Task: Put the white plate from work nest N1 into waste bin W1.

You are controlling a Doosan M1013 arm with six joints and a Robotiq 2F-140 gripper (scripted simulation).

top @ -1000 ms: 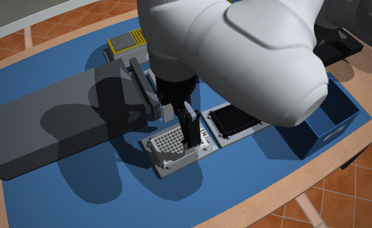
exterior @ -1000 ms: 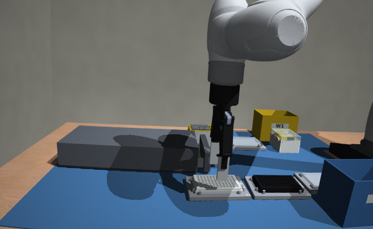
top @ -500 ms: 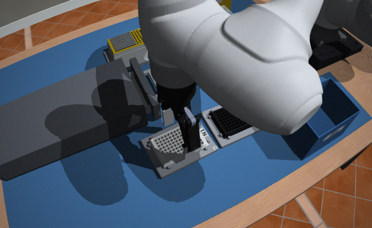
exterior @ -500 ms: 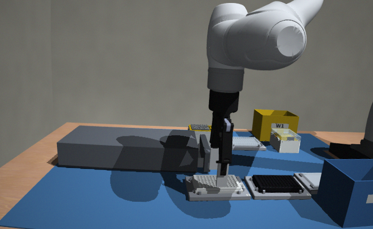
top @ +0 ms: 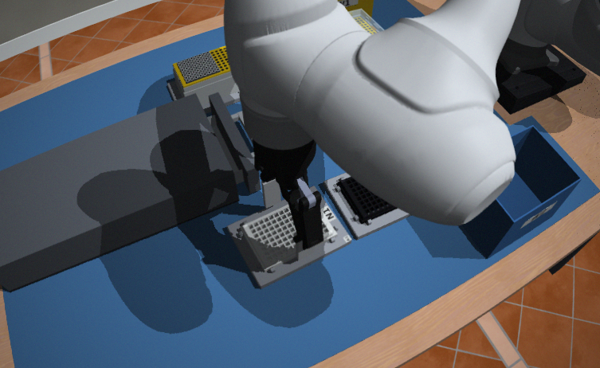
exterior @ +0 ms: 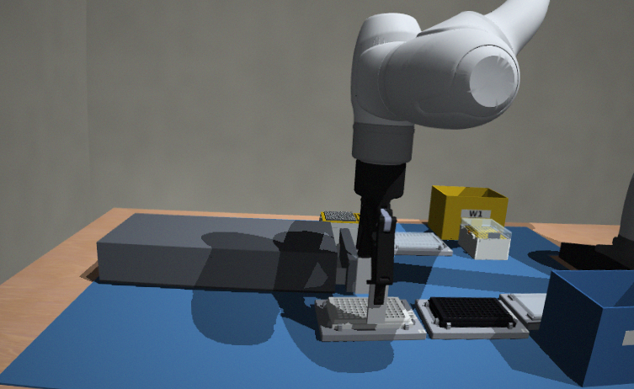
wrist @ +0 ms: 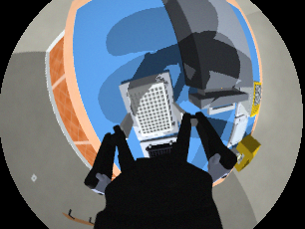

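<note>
The white plate is 3 cm below my hand. From my hand the other things lie so: black plate (18 cm behind, 2 cm to the right, 3 cm below); work nest N1 (4 cm below); long grey drawer unit (20 cm ahead, 18 cm to the right, 2 cm below).
</note>
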